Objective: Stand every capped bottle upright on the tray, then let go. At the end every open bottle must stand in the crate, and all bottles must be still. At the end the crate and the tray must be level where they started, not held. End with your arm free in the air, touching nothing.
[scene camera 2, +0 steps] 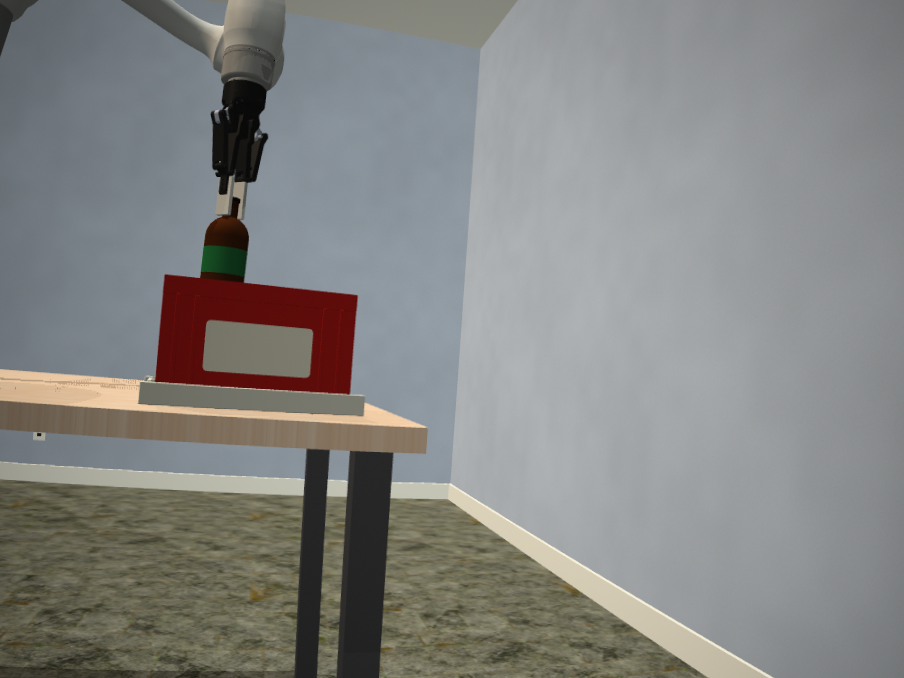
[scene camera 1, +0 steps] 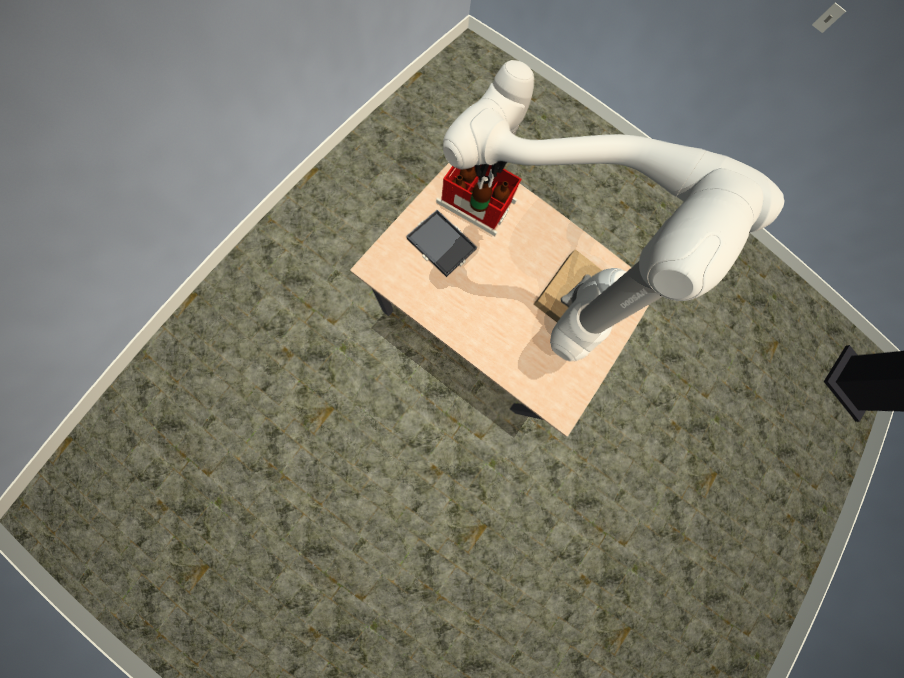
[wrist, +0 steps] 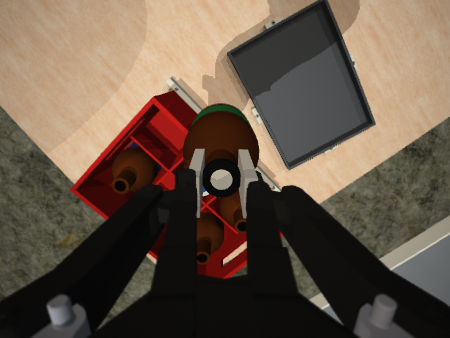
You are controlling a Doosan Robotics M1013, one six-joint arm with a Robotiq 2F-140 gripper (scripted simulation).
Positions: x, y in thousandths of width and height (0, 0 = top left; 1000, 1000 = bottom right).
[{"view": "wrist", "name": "gripper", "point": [492, 487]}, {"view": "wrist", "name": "dark grey tray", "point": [668, 217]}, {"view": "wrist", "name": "red crate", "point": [361, 410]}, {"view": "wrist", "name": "brown capped bottle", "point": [492, 383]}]
